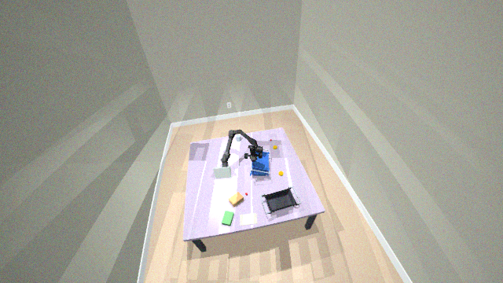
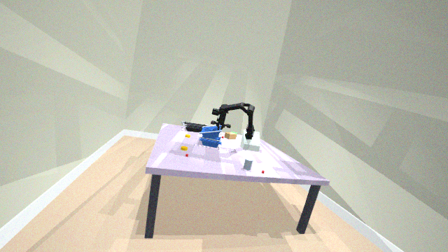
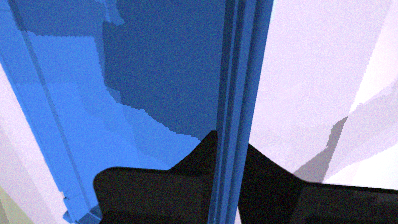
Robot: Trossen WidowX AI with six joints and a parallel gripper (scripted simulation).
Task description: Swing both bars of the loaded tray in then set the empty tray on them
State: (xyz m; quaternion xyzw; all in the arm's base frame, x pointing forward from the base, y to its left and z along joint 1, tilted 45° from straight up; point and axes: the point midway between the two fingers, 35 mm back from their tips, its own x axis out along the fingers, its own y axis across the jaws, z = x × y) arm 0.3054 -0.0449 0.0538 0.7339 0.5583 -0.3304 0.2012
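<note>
My gripper tip is now 70 mm short of the blue tray, 20 mm to the left of it and 10 mm below it. From my gripper tip the other things lie so: white slab 570 mm to the right, 190 mm behind, 110 mm below; then orange block 360 mm to the right, 260 mm behind, 90 mm below; then grey cylinder 520 mm to the left, 90 mm behind, 80 mm below.
</note>
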